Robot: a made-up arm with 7 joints. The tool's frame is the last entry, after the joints. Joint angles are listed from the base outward.
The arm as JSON. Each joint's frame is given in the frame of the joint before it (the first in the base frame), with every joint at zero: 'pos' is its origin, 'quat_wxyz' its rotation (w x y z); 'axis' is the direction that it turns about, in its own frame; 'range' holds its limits. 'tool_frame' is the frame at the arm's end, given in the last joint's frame.
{
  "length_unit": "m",
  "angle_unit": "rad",
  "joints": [
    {
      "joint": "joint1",
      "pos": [
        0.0,
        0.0,
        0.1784
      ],
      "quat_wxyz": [
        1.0,
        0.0,
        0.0,
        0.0
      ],
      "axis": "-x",
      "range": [
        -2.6,
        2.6
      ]
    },
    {
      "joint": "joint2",
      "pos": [
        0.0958,
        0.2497,
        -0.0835
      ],
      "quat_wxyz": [
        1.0,
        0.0,
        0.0,
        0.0
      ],
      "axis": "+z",
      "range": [
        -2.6,
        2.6
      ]
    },
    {
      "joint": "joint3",
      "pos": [
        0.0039,
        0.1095,
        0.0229
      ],
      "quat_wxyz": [
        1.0,
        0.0,
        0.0,
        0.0
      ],
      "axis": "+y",
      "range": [
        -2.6,
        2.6
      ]
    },
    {
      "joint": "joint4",
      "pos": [
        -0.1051,
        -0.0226,
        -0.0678
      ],
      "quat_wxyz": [
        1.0,
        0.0,
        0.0,
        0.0
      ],
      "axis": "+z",
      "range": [
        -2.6,
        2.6
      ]
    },
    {
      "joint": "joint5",
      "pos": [
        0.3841,
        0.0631,
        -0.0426
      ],
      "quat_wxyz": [
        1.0,
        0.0,
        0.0,
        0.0
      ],
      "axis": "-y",
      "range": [
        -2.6,
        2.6
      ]
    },
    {
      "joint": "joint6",
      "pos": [
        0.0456,
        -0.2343,
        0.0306
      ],
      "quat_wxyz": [
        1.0,
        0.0,
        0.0,
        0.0
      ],
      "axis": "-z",
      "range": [
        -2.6,
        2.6
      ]
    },
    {
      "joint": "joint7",
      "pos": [
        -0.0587,
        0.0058,
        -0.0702
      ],
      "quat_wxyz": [
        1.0,
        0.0,
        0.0,
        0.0
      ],
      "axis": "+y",
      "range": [
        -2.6,
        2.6
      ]
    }
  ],
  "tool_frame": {
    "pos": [
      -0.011,
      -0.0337,
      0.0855
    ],
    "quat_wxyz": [
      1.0,
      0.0,
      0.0,
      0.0
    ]
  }
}
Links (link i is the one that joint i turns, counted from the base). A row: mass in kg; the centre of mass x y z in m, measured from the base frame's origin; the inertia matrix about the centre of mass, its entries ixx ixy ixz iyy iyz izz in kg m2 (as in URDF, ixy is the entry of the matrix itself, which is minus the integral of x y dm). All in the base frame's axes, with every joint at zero. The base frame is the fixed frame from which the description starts. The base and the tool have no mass.
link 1: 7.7; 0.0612 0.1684 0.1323; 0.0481 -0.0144 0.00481 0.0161 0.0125 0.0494
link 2: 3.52; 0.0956 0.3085 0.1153; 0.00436 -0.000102 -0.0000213 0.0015 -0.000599 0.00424
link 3: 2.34; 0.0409 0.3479 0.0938; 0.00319 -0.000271 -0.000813 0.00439 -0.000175 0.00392
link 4: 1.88; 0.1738 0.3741 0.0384; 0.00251 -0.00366 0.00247 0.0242 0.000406 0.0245
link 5: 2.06; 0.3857 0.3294 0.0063; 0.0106 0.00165 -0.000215 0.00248 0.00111 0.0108
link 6: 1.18; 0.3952 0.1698 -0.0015; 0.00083 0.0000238 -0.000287 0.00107 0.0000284 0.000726
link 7: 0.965; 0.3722 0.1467 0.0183; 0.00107 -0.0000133 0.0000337 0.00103 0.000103 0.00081
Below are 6 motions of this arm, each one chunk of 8 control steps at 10 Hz.
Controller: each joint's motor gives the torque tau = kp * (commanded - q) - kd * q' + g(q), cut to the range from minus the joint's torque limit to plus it. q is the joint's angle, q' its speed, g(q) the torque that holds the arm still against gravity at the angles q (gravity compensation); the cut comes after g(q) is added. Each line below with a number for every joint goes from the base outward.
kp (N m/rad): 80 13 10 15 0.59 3 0.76
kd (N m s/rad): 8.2 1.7 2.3 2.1 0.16 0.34 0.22
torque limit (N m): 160 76 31 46 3 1.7 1.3
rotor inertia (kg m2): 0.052 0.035 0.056 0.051 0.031 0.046 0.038
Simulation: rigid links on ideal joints. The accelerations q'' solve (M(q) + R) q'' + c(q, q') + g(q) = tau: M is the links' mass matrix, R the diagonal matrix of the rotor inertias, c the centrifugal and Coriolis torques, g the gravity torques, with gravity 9.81 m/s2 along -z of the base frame. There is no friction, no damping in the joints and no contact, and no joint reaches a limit. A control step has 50 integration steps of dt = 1/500 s. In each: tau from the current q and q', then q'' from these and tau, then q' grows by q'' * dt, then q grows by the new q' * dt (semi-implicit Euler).
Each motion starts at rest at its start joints. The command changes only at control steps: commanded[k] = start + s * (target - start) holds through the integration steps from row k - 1 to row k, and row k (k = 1, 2, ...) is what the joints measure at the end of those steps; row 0 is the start. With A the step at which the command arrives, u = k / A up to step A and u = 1 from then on. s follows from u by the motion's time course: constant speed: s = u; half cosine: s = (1 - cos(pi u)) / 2; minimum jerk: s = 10 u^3 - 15 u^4 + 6 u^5; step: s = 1 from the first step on.
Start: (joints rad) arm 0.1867 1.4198 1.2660 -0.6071 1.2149 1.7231 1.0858
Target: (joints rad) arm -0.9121 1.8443 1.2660 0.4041 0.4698 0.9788 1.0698
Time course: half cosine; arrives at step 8
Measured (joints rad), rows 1 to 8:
1: 0.1751 1.4200 1.2731 -0.6021 1.2079 1.7151 1.0873
2: 0.1230 1.4219 1.2990 -0.5783 1.1761 1.6783 1.0933
3: 0.0062 1.4327 1.3433 -0.5186 1.1007 1.5940 1.1060
4: -0.1738 1.4666 1.3895 -0.4088 0.9697 1.4623 1.1275
5: -0.3915 1.5348 1.4091 -0.2441 0.7850 1.3045 1.1611
6: -0.6112 1.6256 1.3709 -0.0388 0.5773 1.1542 1.2060
7: -0.7992 1.6974 1.2669 0.1733 0.4084 1.0390 1.2466
8: -0.9287 1.7142 1.1300 0.3610 0.3351 0.9735 1.2581

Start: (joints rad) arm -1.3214 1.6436 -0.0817 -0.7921 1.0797 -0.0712 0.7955
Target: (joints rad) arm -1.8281 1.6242 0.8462 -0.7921 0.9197 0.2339 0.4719
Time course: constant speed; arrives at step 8
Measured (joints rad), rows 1 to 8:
1: -1.3399 1.6455 -0.0441 -0.7925 1.0756 -0.0608 0.7912
2: -1.3863 1.6455 0.0321 -0.7924 1.0628 -0.0331 0.7789
3: -1.4528 1.6412 0.1235 -0.7909 1.0432 0.0068 0.7588
4: -1.5286 1.6362 0.2173 -0.7887 1.0219 0.0515 0.7322
5: -1.6048 1.6341 0.3120 -0.7865 1.0030 0.0956 0.7002
6: -1.6764 1.6360 0.4101 -0.7839 0.9879 0.1371 0.6642
7: -1.7422 1.6400 0.5137 -0.7804 0.9752 0.1761 0.6253
8: -1.8038 1.6433 0.6230 -0.7758 0.9627 0.2139 0.5848

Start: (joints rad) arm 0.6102 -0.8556 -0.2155 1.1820 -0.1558 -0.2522 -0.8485
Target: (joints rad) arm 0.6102 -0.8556 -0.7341 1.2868 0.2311 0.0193 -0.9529
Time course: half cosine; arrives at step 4
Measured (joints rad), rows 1 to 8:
1: 0.6106 -0.8570 -0.2284 1.1867 -0.1520 -0.2429 -0.8518
2: 0.6117 -0.8613 -0.2822 1.2043 -0.1337 -0.2036 -0.8643
3: 0.6130 -0.8660 -0.3881 1.2338 -0.0913 -0.1271 -0.8856
4: 0.6133 -0.8661 -0.5148 1.2613 -0.0276 -0.0381 -0.9066
5: 0.6128 -0.8606 -0.6169 1.2765 0.0448 0.0286 -0.9200
6: 0.6115 -0.8537 -0.6801 1.2821 0.1146 0.0581 -0.9270
7: 0.6095 -0.8485 -0.7134 1.2837 0.1747 0.0572 -0.9312
8: 0.6076 -0.8455 -0.7291 1.2842 0.2214 0.0408 -0.9347

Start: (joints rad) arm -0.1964 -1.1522 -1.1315 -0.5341 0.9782 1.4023 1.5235
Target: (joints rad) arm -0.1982 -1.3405 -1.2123 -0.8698 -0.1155 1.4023 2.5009
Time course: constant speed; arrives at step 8
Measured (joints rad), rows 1 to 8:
1: -0.1965 -1.1527 -1.1340 -0.5376 0.9678 1.4026 1.5335
2: -0.1968 -1.1569 -1.1401 -0.5487 0.9330 1.4035 1.5661
3: -0.1973 -1.1678 -1.1492 -0.5690 0.8685 1.4046 1.6256
4: -0.1978 -1.1861 -1.1601 -0.5994 0.7753 1.4056 1.7105
5: -0.1983 -1.2112 -1.1722 -0.6394 0.6584 1.4064 1.8162
6: -0.1987 -1.2414 -1.1843 -0.6877 0.5250 1.4067 1.9363
7: -0.1990 -1.2747 -1.1956 -0.7423 0.3825 1.4069 2.0645
8: -0.1990 -1.3093 -1.2054 -0.8007 0.2367 1.4068 2.1949

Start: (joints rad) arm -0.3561 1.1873 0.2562 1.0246 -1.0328 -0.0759 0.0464
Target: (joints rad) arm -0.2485 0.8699 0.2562 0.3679 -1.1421 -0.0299 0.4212
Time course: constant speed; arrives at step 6
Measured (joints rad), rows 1 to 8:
1: -0.3540 1.1923 0.2557 1.0117 -1.0320 -0.0704 0.0510
2: -0.3460 1.1986 0.2567 0.9766 -1.0308 -0.0558 0.0653
3: -0.3305 1.1959 0.2606 0.9201 -1.0311 -0.0363 0.0917
4: -0.3091 1.1759 0.2673 0.8448 -1.0346 -0.0185 0.1314
5: -0.2852 1.1339 0.2742 0.7531 -1.0417 -0.0073 0.1843
6: -0.2620 1.0687 0.2776 0.6468 -1.0512 -0.0041 0.2485
7: -0.2435 0.9797 0.2758 0.5378 -1.0613 -0.0123 0.3158
8: -0.2331 0.8804 0.2663 0.4345 -1.0704 -0.0313 0.3759

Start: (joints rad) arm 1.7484 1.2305 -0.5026 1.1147 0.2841 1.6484 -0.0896
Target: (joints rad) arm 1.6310 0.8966 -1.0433 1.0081 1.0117 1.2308 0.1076
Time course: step
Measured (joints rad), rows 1 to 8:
1: 1.7367 1.1910 -0.5835 1.1621 0.3081 1.5382 -0.0804
2: 1.7070 1.1372 -0.7113 1.2072 0.3893 1.3546 -0.0626
3: 1.6748 1.0890 -0.8209 1.2047 0.5159 1.2232 -0.0384
4: 1.6481 1.0371 -0.9037 1.1631 0.6590 1.1745 -0.0069
5: 1.6276 0.9768 -0.9651 1.1013 0.7925 1.1841 0.0294
6: 1.6123 0.9107 -1.0098 1.0343 0.9005 1.2136 0.0664
7: 1.6015 0.8459 -1.0404 0.9715 0.9775 1.2354 0.1006
8: 1.5953 0.7906 -1.0589 0.9182 1.0255 1.2398 0.1300

